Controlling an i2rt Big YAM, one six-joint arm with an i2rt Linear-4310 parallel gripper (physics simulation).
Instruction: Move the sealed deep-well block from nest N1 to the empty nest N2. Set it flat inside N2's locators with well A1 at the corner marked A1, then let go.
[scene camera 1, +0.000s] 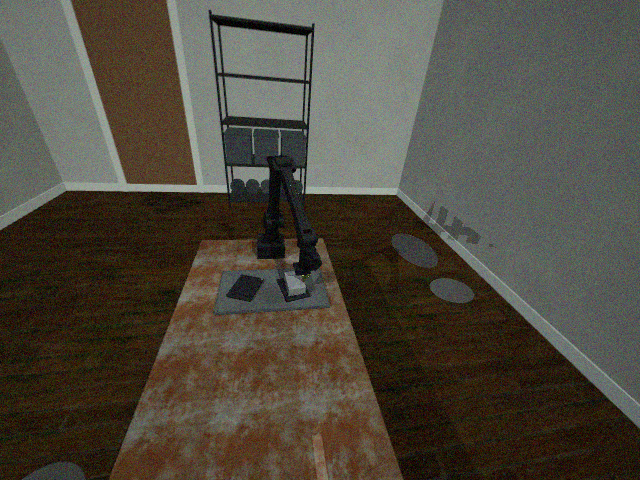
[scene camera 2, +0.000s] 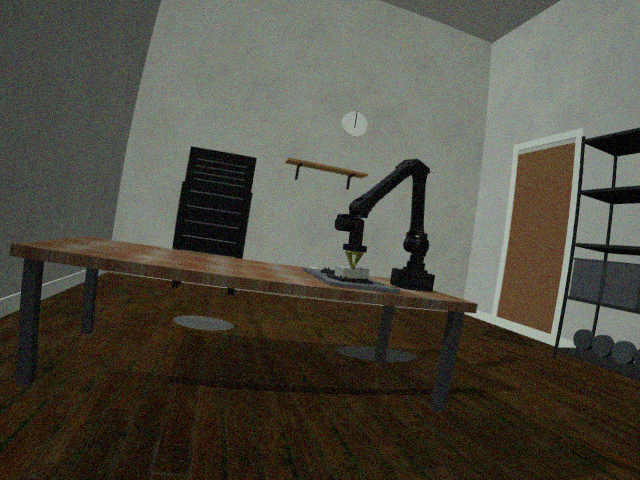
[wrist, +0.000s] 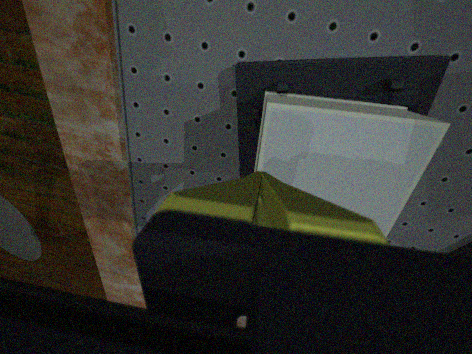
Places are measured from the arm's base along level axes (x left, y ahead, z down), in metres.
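Pixels of known places: gripper, fingertip midpoint: (scene camera 1: 303, 281) (scene camera 2: 352, 268) (wrist: 259, 182); arm's base, link origin: (scene camera 1: 272, 239) (scene camera 2: 414, 271).
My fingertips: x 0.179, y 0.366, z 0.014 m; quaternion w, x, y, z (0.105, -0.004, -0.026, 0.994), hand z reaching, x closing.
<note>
Ahead of a thing's pixels: the offset from my fingertips to its top centre. Level surfaces: height alone.
The white sealed block @(dz -0.006, dx -0.043, dy -0.012 m) (scene camera 1: 295, 285) (scene camera 2: 356, 273) (wrist: 350, 145) is over the dark nest N1 @(dz +0.034, dx -0.049, dy -0.008 m) (scene camera 1: 297, 298) (wrist: 320, 75), on the right in scene camera 1. In the wrist view it looks skewed to the nest, with a strip of its far side showing; I cannot tell if it is seated flat. The dark nest N2 @(dz +0.034, dx -0.283, dy -0.008 m) (scene camera 1: 245, 287) is empty, on the left in scene camera 1. My gripper (scene camera 1: 306, 276) (scene camera 2: 353, 267) (wrist: 259, 182) is shut, its yellow-green fingers together with nothing between them. The fingertips are at the block's top and hide its near part in the wrist view. The A1 marks are not readable.
Both nests are on a grey perforated plate @(dz +0.055, dx -0.148, dy -0.017 m) (scene camera 1: 271, 303) (wrist: 150, 100) near the arm's base (scene camera 1: 270, 248) (scene camera 2: 412, 279). The plate lies on a long rust-patterned table @(dz +0.069 m) (scene camera 1: 248, 372) (scene camera 2: 206, 263). A dark shelf rack (scene camera 1: 266, 122) stands behind the table.
</note>
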